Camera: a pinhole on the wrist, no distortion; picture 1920 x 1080 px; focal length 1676.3 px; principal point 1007.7 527.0 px. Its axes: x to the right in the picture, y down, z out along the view. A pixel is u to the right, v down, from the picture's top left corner.
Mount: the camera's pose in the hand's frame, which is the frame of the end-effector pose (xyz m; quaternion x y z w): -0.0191 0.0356 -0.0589 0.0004 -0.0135 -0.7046 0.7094
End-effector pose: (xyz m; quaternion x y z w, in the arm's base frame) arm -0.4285 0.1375 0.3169 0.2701 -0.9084 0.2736 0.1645
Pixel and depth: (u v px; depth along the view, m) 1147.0 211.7 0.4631
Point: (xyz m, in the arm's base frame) -0.4003 -0.0490 -0.0575
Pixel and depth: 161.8 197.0 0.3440
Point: -0.5199 0.1626 -0.0365
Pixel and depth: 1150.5 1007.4 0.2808
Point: -0.5172 -0.0038 0.1566
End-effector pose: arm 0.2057 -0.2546 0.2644 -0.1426 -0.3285 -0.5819 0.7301
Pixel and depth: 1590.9 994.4 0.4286
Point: -0.0007 -0.1331 0.5847
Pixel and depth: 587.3 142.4 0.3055
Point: 0.2297 -0.0052 0.4042
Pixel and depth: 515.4 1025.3 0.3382
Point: 0.2598 -0.1057 0.5446
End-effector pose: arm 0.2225 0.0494 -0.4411 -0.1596 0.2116 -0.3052 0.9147
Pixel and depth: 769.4 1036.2 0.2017
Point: 0.3531 0.1012 -0.3577
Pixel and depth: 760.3 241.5 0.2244
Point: 0.2927 0.1702 -0.3127
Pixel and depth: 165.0 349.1 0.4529
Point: 0.4877 0.3681 -0.1988
